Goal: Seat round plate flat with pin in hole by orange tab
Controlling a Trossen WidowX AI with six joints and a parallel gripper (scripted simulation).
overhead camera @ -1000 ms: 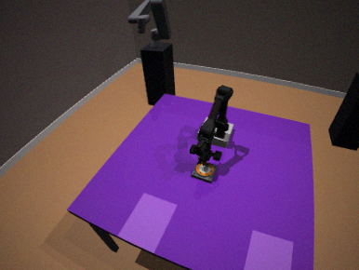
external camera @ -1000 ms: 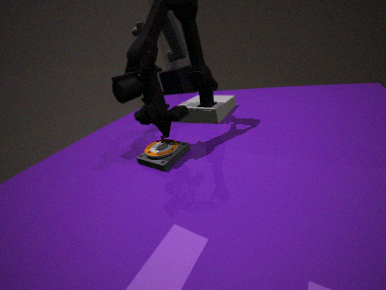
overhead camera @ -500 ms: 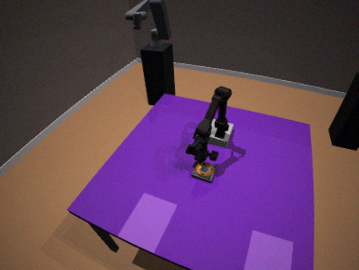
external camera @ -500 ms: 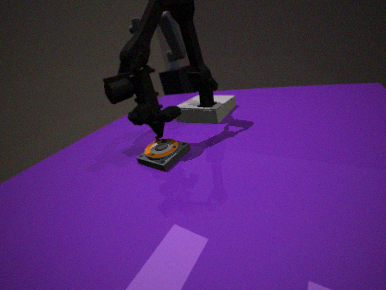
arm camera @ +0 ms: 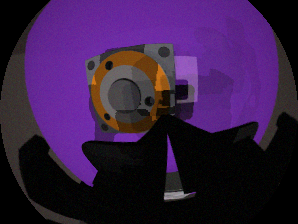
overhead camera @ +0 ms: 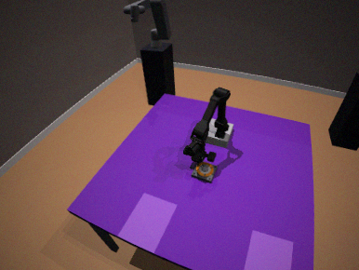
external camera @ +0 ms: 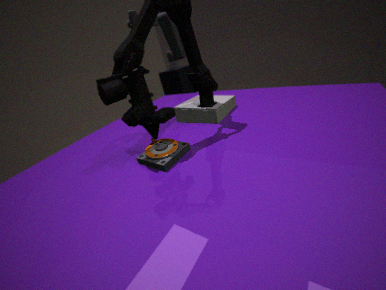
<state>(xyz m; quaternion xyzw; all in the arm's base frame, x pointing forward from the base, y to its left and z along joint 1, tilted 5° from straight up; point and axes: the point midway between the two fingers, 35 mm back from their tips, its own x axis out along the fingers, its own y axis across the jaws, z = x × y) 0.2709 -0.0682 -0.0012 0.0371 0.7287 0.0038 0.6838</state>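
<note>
My gripper tip is 3 cm short of the grey square base, 4 cm to the right of it and 2 cm above it.
</note>
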